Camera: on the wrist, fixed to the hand. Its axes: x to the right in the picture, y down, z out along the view.
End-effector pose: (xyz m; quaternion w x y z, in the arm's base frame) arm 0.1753 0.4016 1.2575 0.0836 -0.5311 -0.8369 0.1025
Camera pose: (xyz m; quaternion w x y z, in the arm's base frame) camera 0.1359 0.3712 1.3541 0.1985 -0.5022 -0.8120 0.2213
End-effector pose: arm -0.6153 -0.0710 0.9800 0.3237 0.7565 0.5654 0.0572
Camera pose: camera -0.7137 -0.0328 1.0057 0.1764 0.7901 0.5868 -0.0169
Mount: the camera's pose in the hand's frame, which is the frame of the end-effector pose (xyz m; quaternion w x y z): -0.0079 -0.0721 -0.0809 0.9856 0.1654 0.0322 -0.0128
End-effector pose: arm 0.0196 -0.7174 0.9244 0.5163 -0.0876 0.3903 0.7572
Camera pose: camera 0.0626 -0.7665 0.8375 0.5205 -0.0303 0.5255 0.6723
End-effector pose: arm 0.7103 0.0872 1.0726 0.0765 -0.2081 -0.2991 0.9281
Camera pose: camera 0.7536 0.1858 1.0582 0.1313 -0.2185 -0.1415 0.9565
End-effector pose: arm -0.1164 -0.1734 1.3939 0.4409 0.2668 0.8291 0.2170
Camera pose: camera -0.1993 -0.2435 1.3977 0.3665 0.3183 0.8706 0.0797
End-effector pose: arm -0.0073 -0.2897 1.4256 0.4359 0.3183 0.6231 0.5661
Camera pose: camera -0.0701 -0.3426 1.3545 0.3642 0.3596 0.7259 0.4596
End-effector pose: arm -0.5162 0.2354 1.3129 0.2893 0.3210 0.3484 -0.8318
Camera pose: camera -0.5352 0.3419 1.3025 0.2102 0.3866 0.2192 -0.8708
